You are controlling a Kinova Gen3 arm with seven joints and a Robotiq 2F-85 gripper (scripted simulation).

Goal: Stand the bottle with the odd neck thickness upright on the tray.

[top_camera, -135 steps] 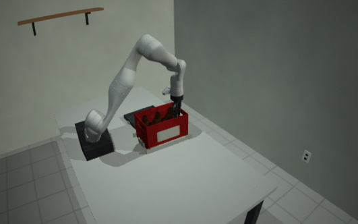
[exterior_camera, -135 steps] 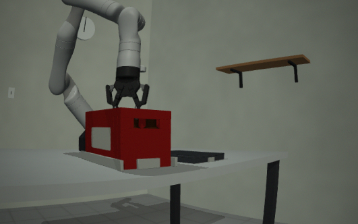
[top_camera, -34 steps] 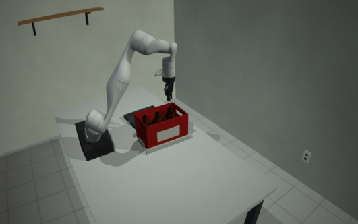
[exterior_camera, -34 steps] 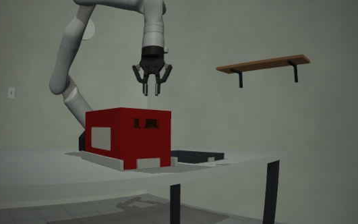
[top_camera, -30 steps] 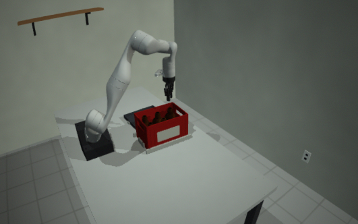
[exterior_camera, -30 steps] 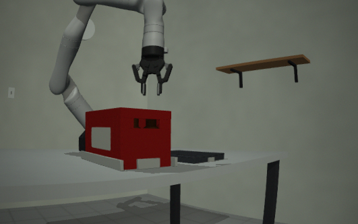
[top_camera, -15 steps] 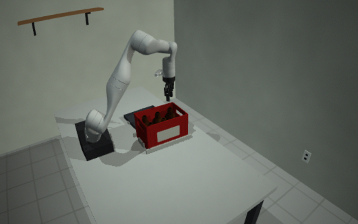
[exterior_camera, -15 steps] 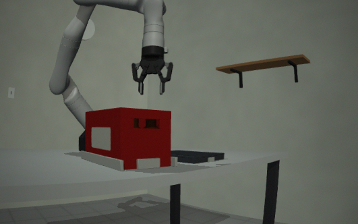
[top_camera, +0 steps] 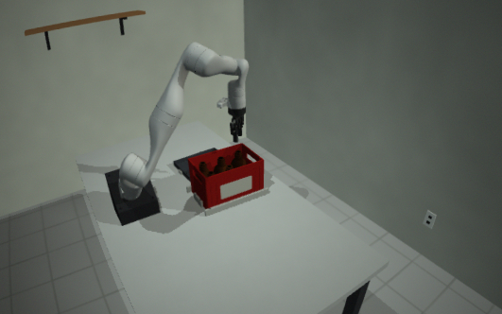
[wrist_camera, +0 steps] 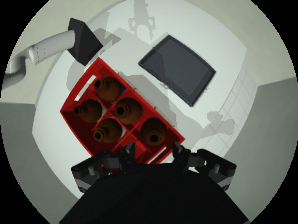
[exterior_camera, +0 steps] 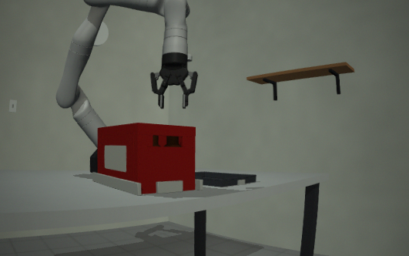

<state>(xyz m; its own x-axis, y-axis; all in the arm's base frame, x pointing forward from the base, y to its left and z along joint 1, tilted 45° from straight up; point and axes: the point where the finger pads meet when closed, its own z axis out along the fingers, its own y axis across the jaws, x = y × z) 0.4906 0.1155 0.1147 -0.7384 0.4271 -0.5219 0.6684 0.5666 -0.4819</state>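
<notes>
Right now my hand is 16 cm above the red crate, 9 cm past it and 5 cm to the left of it. Also, from my hand: dark tray (23 cm to the left, 23 cm below, 9 cm behind).
</notes>
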